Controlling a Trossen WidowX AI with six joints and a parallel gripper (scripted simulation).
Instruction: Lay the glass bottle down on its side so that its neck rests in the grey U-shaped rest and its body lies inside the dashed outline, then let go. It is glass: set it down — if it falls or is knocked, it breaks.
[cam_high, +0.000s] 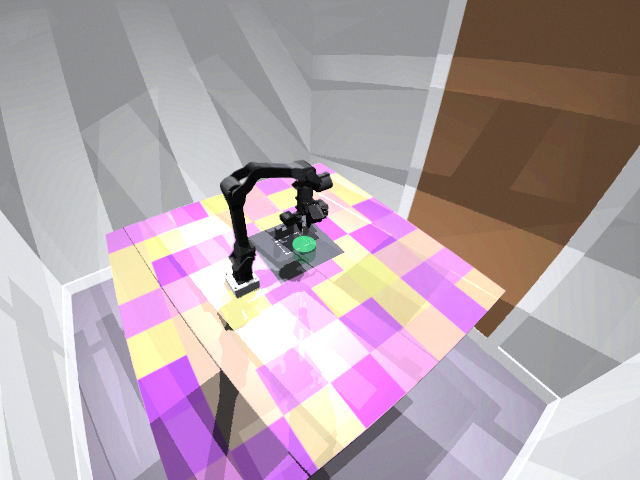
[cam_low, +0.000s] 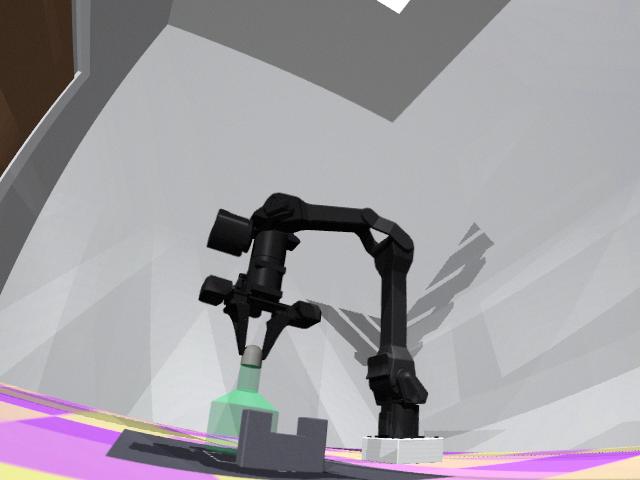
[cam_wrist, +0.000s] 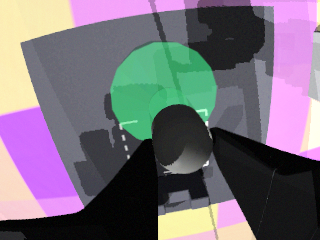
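The green glass bottle lies 50 mm below my gripper tip. Also, from my gripper tip: dark grey mat (80 mm to the left, 140 mm below).
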